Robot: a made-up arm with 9 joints. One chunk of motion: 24 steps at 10 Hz.
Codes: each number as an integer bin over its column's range. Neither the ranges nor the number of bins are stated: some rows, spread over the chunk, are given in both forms.
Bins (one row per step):
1: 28 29 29 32 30 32
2: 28 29 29 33 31 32
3: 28 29 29 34 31 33
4: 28 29 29 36 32 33
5: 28 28 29 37 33 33
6: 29 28 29 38 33 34
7: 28 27 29 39 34 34
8: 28 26 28 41 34 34
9: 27 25 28 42 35 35
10: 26 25 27 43 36 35
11: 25 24 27 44 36 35
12: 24 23 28 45 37 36
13: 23 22 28 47 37 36
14: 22 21 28 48 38 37
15: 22 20 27 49 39 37
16: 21 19 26 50 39 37
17: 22 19 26 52 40 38
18: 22 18 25 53 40 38
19: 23 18 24 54 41 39
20: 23 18 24 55 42 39
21: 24 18 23 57 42 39
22: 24 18 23 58 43 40
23: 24 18 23 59 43 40
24: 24 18 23 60 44 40
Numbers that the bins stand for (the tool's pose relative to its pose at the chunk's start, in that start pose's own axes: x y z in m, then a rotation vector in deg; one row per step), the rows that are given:
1: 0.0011 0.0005 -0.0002 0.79 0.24 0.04
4: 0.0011 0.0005 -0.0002 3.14 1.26 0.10
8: 0.0011 -0.0110 -0.0022 6.09 2.28 0.17
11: -0.0065 -0.0186 -0.0043 7.85 3.30 0.23
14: -0.0141 -0.0300 -0.0022 10.21 4.32 0.36
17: -0.0141 -0.0376 -0.0063 12.56 5.33 0.42
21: -0.0090 -0.0414 -0.0125 15.51 6.35 0.49
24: -0.0090 -0.0414 -0.0125 17.27 7.37 0.55
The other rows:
2: 0.0011 0.0005 -0.0002 1.38 0.75 0.04
3: 0.0011 0.0005 -0.0002 1.97 0.75 0.10
5: 0.0011 -0.0033 -0.0002 3.73 1.77 0.10
6: 0.0037 -0.0033 -0.0002 4.32 1.77 0.17
7: 0.0011 -0.0071 -0.0002 4.91 2.28 0.17
9: -0.0014 -0.0148 -0.0022 6.68 2.79 0.23
10: -0.0040 -0.0148 -0.0043 7.27 3.30 0.23
12: -0.0090 -0.0224 -0.0022 8.44 3.81 0.30
13: -0.0116 -0.0262 -0.0022 9.62 3.81 0.30
15: -0.0141 -0.0338 -0.0043 10.80 4.83 0.36
16: -0.0167 -0.0376 -0.0063 11.39 4.83 0.36
18: -0.0141 -0.0414 -0.0084 13.15 5.33 0.42
19: -0.0116 -0.0414 -0.0105 13.74 5.84 0.49
20: -0.0116 -0.0414 -0.0105 14.33 6.35 0.49
22: -0.0090 -0.0414 -0.0125 16.10 6.86 0.55
23: -0.0090 -0.0414 -0.0125 16.69 6.86 0.55

